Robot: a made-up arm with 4 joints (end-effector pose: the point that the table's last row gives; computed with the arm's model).
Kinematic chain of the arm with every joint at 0, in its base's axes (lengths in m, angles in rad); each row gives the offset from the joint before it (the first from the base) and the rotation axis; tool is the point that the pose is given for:
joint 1: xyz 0 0 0.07 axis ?
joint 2: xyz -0.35 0 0.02 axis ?
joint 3: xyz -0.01 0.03 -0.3 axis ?
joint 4: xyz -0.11 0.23 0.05 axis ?
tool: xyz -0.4 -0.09 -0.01
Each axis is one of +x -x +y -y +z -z.
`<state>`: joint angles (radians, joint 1 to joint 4).
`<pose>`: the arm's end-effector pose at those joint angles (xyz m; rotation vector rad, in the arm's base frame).
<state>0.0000 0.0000 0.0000 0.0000</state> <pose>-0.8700 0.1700 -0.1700 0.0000 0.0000 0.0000</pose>
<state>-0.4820 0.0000 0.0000 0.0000</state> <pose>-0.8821 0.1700 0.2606 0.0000 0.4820 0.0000</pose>
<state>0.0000 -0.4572 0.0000 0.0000</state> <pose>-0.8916 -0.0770 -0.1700 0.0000 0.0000 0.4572</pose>
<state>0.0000 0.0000 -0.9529 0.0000</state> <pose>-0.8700 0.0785 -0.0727 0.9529 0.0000 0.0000</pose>
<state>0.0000 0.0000 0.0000 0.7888</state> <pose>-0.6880 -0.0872 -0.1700 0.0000 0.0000 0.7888</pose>
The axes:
joint 1: -y
joint 2: -z
joint 3: -x
joint 4: +z

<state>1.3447 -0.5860 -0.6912 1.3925</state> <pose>0.2734 -0.1682 -0.3636 -0.6458 -1.1186 2.1251</pose>
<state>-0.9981 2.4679 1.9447 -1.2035</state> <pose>-0.7846 0.3273 -0.2378 2.1762 -0.9217 0.4077</pose>
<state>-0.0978 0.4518 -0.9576 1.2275</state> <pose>-0.5851 -0.0199 -0.2762 0.6849 -0.6398 0.6776</pose>
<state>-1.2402 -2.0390 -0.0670 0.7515</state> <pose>-0.2727 -0.2764 0.1024 1.7245 0.3422 2.2812</pose>
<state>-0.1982 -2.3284 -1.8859 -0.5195</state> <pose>0.0929 -0.2917 0.0930 0.4380 2.2300 1.1993</pose>
